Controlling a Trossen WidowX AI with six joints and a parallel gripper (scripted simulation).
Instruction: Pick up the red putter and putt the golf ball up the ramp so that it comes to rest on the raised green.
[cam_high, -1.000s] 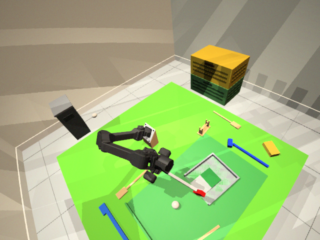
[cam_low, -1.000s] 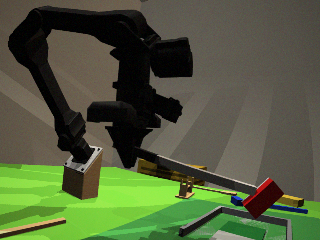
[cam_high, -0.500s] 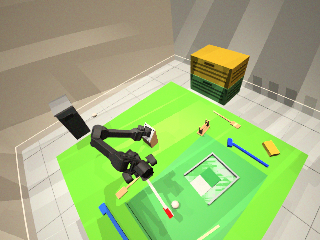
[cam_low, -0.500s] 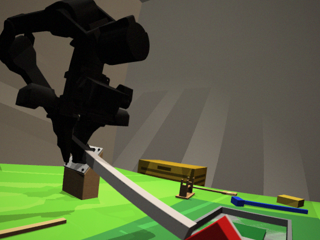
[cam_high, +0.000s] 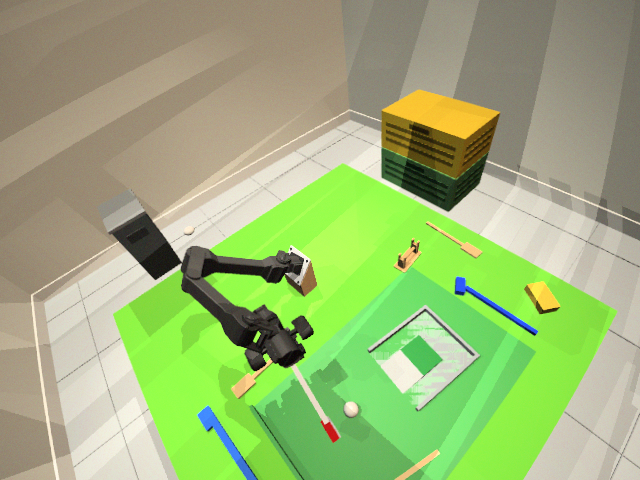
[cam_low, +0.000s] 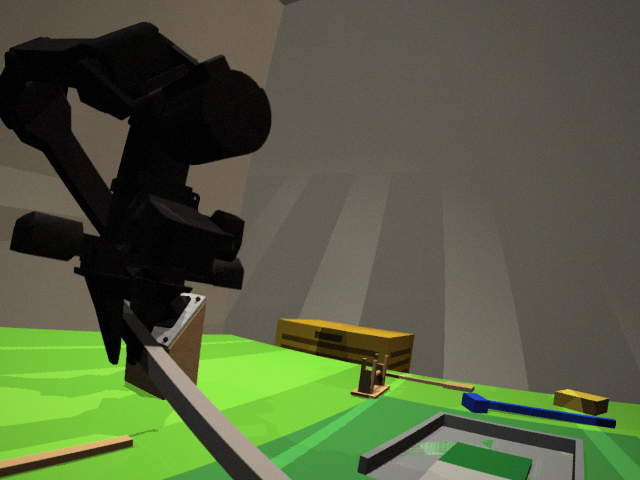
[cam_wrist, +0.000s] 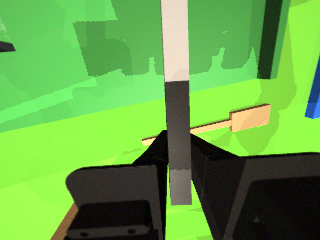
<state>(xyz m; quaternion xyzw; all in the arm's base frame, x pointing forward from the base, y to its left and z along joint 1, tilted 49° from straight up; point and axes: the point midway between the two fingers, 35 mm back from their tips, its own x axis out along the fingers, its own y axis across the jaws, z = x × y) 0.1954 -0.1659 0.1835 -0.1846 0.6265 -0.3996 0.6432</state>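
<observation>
My gripper tip is 11 cm short of the red putter and 3 cm to the left of it. Also, from my gripper tip: white golf ball: 22 cm ahead, 9 cm below, 1 cm to the left; yellow block: 67 cm to the left, 52 cm ahead, 10 cm below; wooden stand: 57 cm to the left, 7 cm below, 7 cm ahead.
</observation>
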